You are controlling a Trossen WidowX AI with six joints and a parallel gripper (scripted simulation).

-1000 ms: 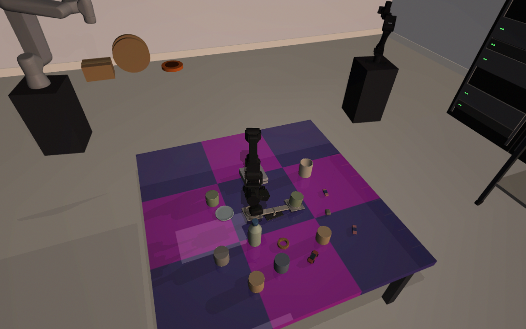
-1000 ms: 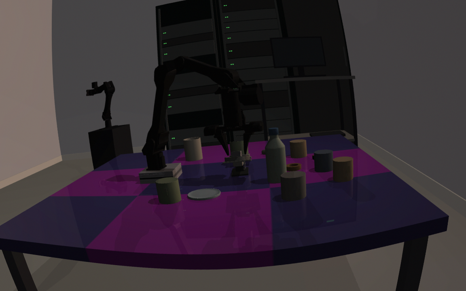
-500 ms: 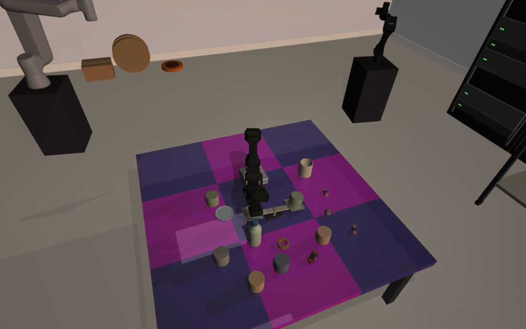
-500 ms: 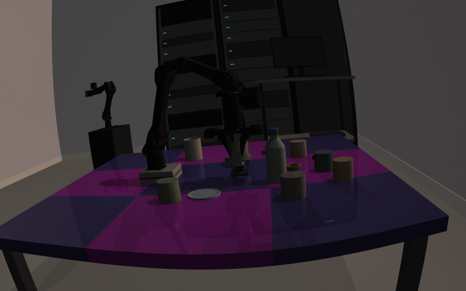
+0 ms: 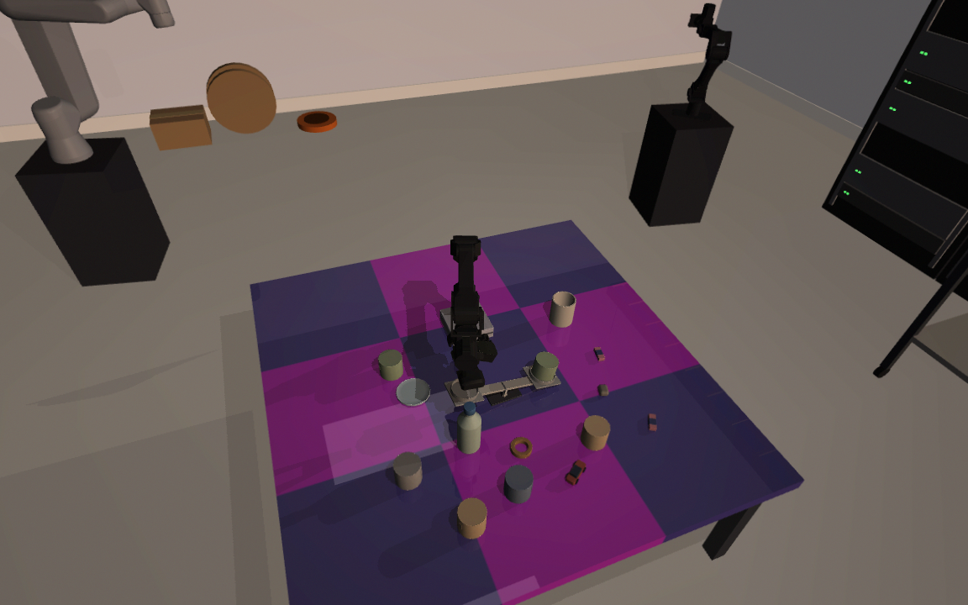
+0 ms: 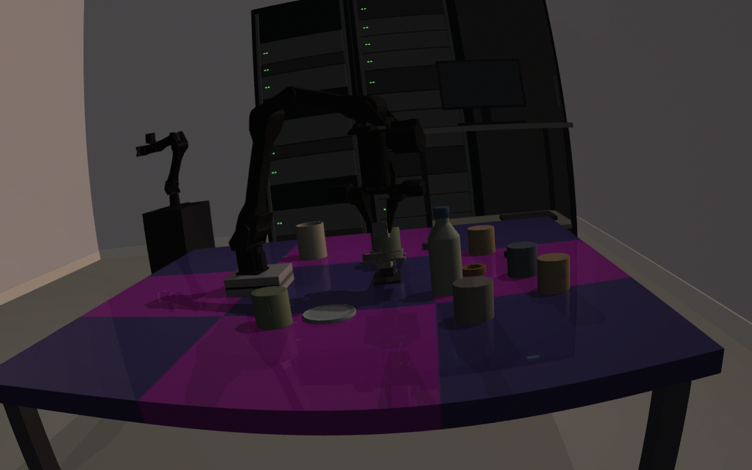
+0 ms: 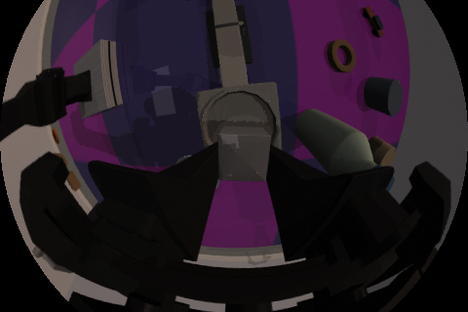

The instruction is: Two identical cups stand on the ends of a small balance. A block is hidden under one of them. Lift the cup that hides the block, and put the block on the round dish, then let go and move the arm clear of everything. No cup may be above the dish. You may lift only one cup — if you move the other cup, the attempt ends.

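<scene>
Now: the round dish 80 mm behind my gripper tip, 140 mm to the right of it and 120 mm below it. From my gripper tip the other things lie so: bottle (130 mm ahead, 10 mm to the right, 10 mm below); then grey block (10 mm above); then balance beam (30 mm behind, 120 mm to the left, 90 mm below).
</scene>
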